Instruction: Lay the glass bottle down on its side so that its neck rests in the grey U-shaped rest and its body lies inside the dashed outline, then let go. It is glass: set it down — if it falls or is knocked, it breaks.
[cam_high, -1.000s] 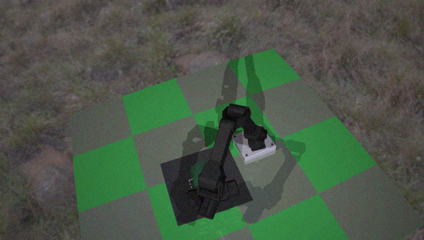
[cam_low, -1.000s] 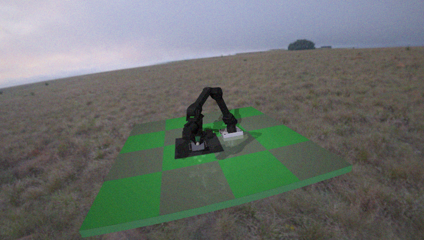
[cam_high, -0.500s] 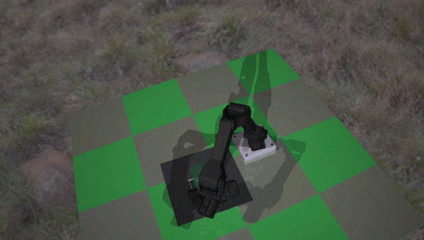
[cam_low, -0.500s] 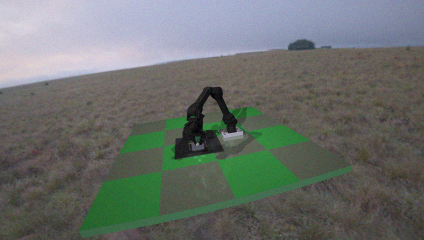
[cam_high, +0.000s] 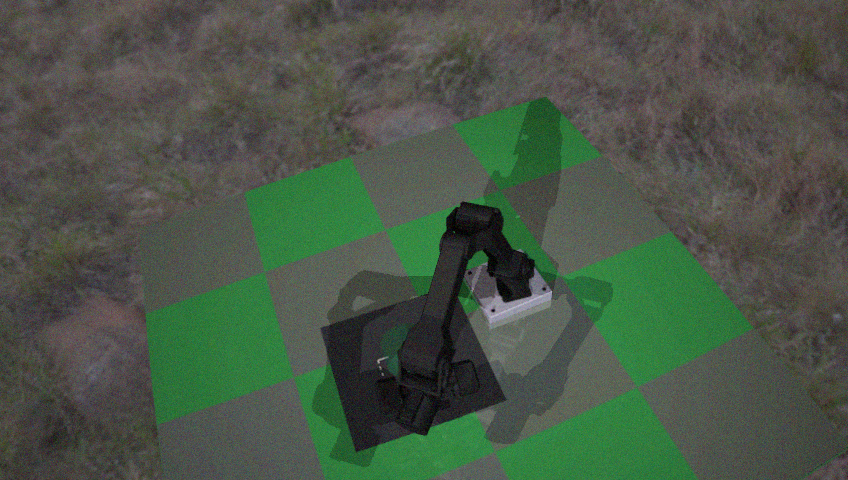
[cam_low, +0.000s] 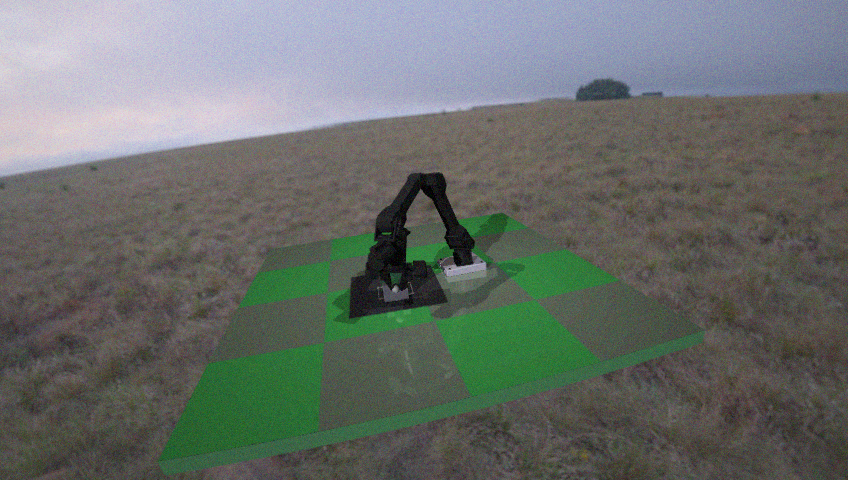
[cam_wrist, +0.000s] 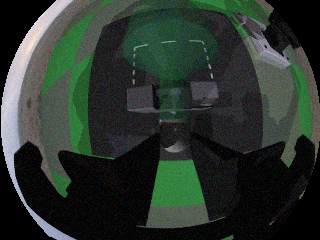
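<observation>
My gripper tip is now 50 mm to the left of the green glass bottle. Also, from my gripper tip: dark mat: 110 mm to the right, 50 mm below, 10 mm ahead.
</observation>
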